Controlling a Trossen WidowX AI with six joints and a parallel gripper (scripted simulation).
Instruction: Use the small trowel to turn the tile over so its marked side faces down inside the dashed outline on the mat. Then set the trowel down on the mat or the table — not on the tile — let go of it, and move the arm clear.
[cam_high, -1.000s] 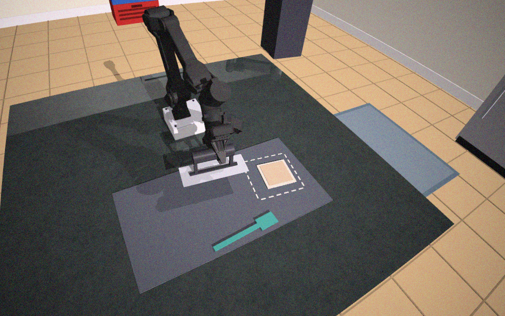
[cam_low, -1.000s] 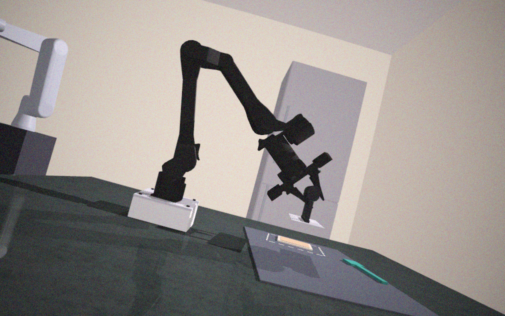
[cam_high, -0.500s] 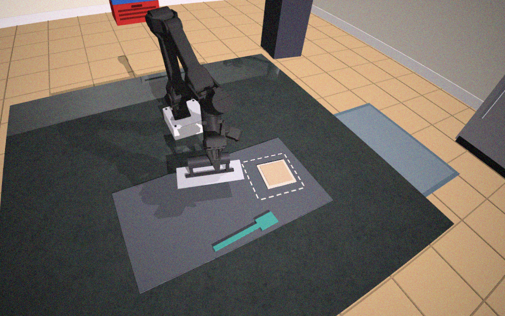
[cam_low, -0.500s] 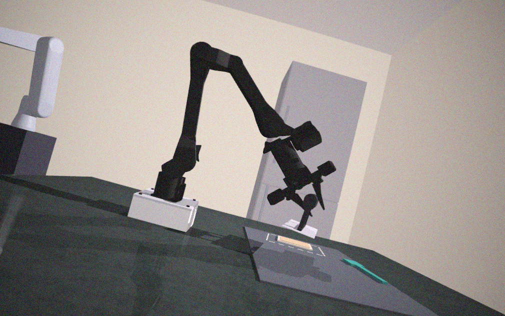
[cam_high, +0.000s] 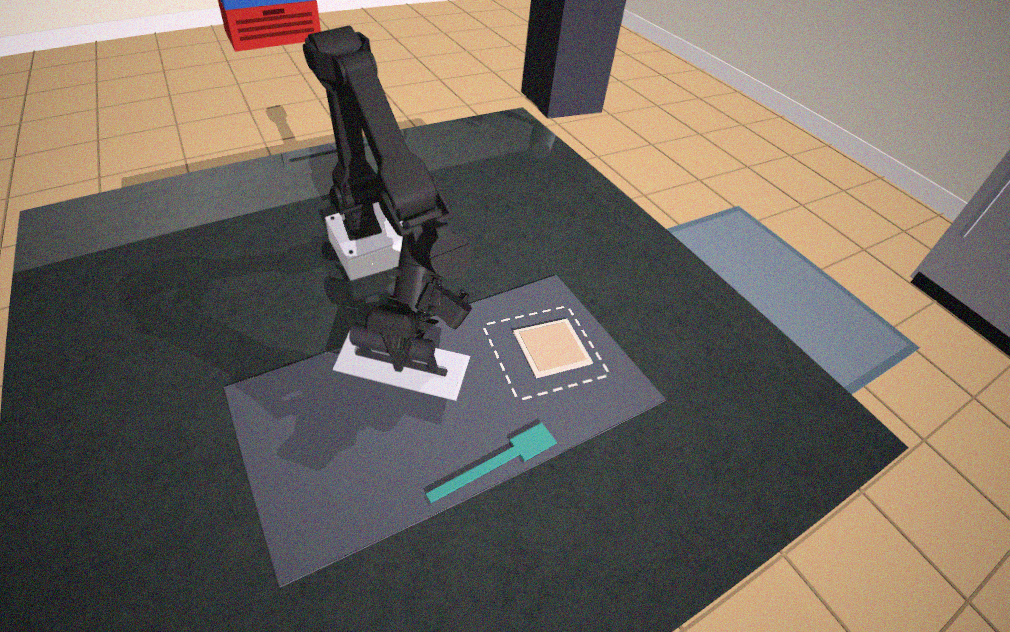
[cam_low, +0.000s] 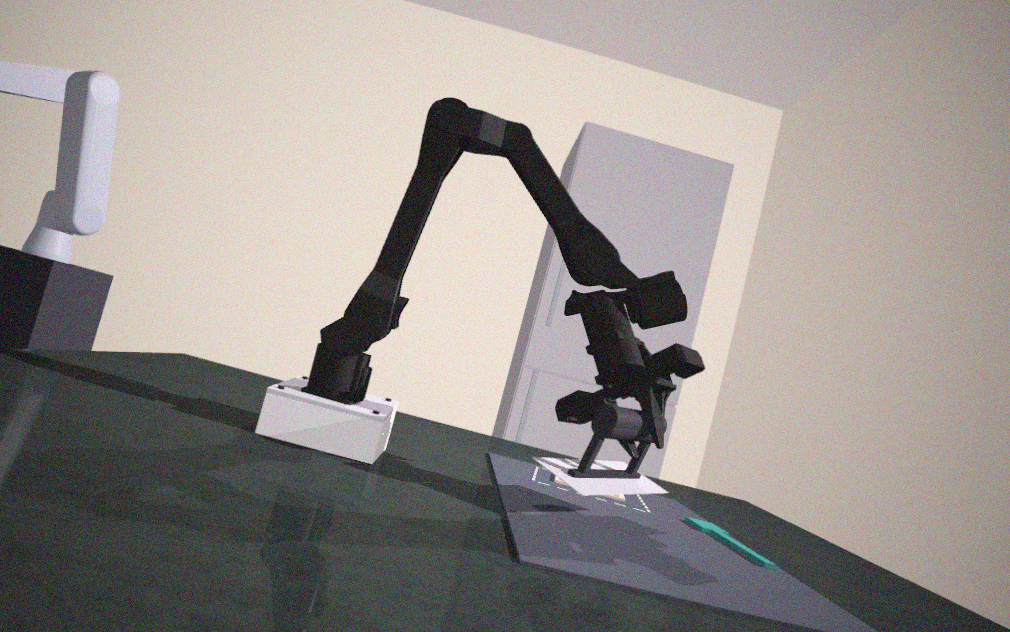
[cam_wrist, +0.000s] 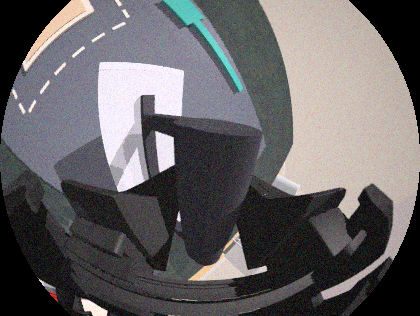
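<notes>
Now: gripper tip 2 cm past the trowel and 2 cm to the right of it. From my gripper tip the other things lie so: teal spatula-like tool: 14 cm ahead, 11 cm to the left, 9 cm below; tile: 3 cm behind, 27 cm to the left, 9 cm below; grey mat: 1 cm ahead, 7 cm to the left, 11 cm below.
</notes>
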